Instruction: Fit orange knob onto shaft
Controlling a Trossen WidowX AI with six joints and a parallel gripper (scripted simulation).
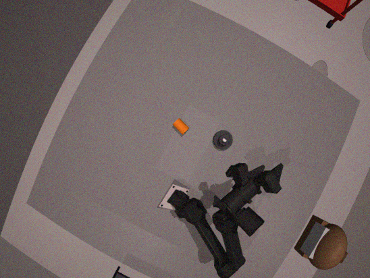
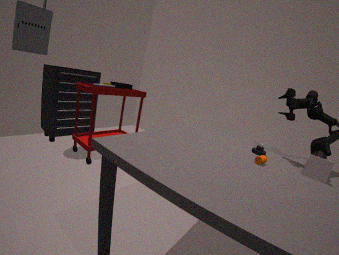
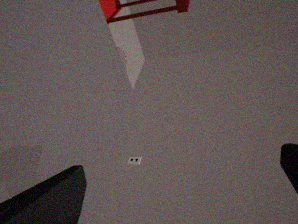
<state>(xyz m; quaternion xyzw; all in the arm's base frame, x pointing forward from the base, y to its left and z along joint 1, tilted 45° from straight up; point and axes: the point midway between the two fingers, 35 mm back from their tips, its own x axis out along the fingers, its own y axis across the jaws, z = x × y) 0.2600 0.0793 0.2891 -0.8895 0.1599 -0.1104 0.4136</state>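
The orange knob lies 33 cm to the left of my gripper tip, 28 cm below it and 6 cm behind it. Round my gripper tip: dark round pedestal 27 cm below, 14 cm to the left.
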